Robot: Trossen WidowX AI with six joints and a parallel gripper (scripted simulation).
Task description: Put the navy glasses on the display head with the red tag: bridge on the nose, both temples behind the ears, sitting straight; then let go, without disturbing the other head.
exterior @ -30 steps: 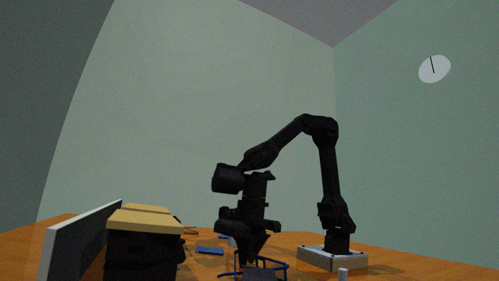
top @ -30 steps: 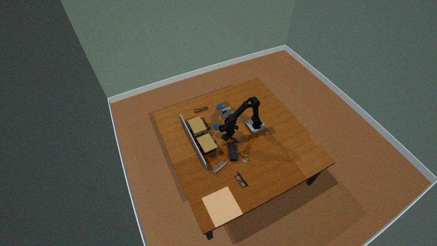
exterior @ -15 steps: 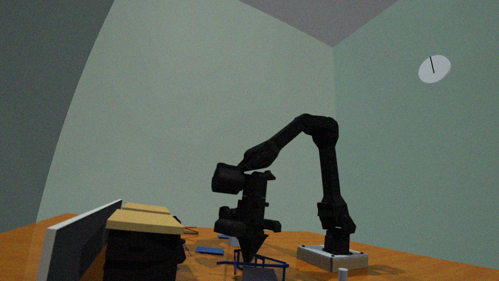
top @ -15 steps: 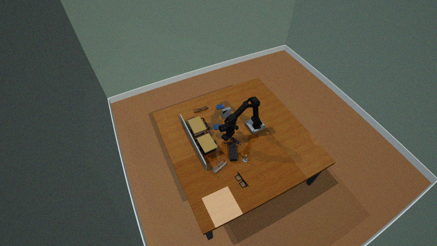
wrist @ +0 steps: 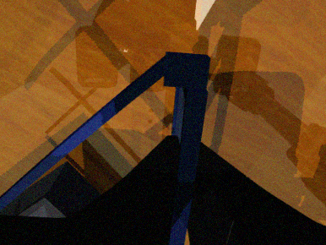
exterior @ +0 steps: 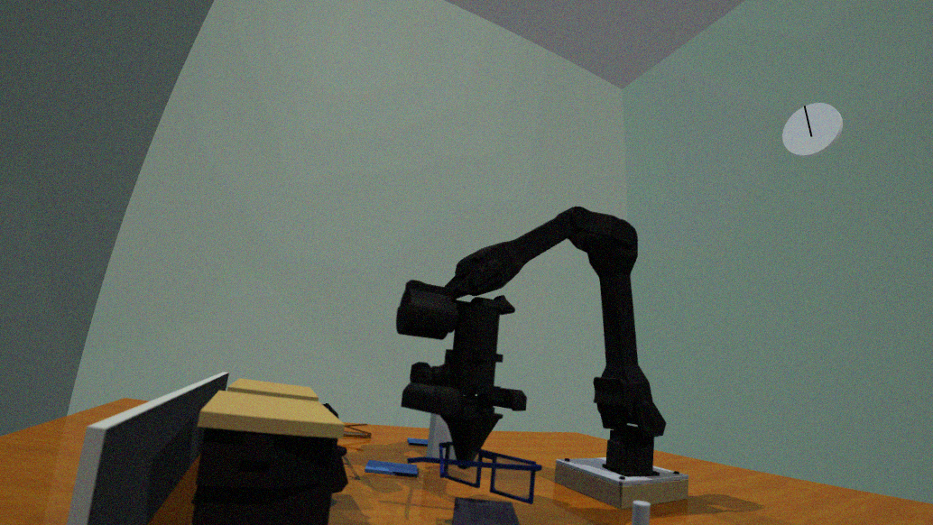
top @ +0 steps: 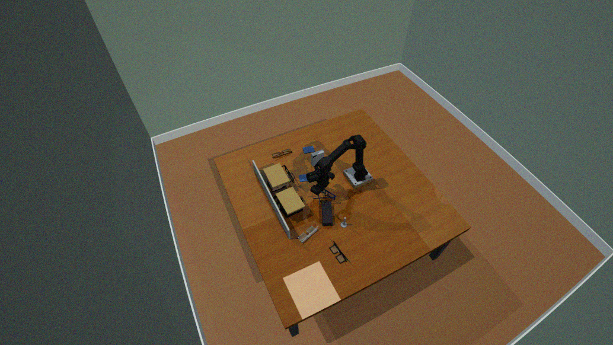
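The small grey peg lies 260 mm to the left of my gripper tip, 60 mm behind it and 20 mm below it. Also, from my gripper tip: grey block 270 mm to the right, 50 mm behind, 10 mm above; display head 200 mm ahead, 50 mm to the left, 10 mm above; dark case 160 mm to the left, 30 mm below, 20 mm ahead.
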